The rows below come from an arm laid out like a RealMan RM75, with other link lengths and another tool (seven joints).
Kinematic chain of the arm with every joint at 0, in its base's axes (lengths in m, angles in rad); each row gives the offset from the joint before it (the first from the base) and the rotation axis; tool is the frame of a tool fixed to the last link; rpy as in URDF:
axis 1: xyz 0 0 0.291 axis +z
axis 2: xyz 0 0 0 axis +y
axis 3: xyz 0 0 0.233 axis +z
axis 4: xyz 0 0 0 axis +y
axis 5: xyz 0 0 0.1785 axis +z
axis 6: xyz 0 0 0 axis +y
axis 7: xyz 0 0 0.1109 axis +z
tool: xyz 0.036 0.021 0.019 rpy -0.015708 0 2.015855
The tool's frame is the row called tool.
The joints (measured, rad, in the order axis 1, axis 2, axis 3, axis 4, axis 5, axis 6, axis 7), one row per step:
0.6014 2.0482 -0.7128 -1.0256 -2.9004 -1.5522 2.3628
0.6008 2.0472 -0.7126 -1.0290 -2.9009 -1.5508 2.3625
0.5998 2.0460 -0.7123 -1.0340 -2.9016 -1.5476 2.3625
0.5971 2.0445 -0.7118 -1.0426 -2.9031 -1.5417 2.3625
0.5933 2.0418 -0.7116 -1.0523 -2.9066 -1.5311 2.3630
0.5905 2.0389 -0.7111 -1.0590 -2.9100 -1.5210 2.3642
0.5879 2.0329 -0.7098 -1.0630 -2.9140 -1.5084 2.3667
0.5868 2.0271 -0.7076 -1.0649 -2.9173 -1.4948 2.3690
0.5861 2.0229 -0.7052 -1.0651 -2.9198 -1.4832 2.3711
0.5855 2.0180 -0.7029 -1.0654 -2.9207 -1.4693 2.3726
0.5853 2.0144 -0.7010 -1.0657 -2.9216 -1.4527 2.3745
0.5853 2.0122 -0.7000 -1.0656 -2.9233 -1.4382 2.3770
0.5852 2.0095 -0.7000 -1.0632 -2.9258 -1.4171 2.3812
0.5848 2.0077 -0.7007 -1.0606 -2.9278 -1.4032 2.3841
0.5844 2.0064 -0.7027 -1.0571 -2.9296 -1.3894 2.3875
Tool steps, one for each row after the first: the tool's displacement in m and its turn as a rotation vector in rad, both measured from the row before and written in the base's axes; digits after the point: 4 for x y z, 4 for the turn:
0.0003 0.0004 0.0009 0.0038 -0.0034 0.0019
0.0004 0.0007 0.0013 0.0067 -0.0051 0.0028
0.0009 0.0009 0.0021 0.0113 -0.0088 0.0039
0.0017 0.0013 0.0029 0.0160 -0.0142 0.0043
0.0016 0.0012 0.0025 0.0142 -0.0124 0.0027
0.0023 0.0015 0.0035 0.0172 -0.0147 0.0007
0.0020 0.0018 0.0032 0.0173 -0.0130 0.0015
0.0016 0.0014 0.0022 0.0139 -0.0092 0.0005
0.0016 0.0019 0.0025 0.0162 -0.0097 0.0028
0.0015 0.0022 0.0021 0.0176 -0.0099 0.0042
0.0012 0.0018 0.0015 0.0143 -0.0086 0.0029
0.0017 0.0024 0.0015 0.0182 -0.0115 0.0031
0.0013 0.0014 0.0009 0.0108 -0.0077 0.0013
0.0012 0.0013 0.0004 0.0092 -0.0071 0.0010

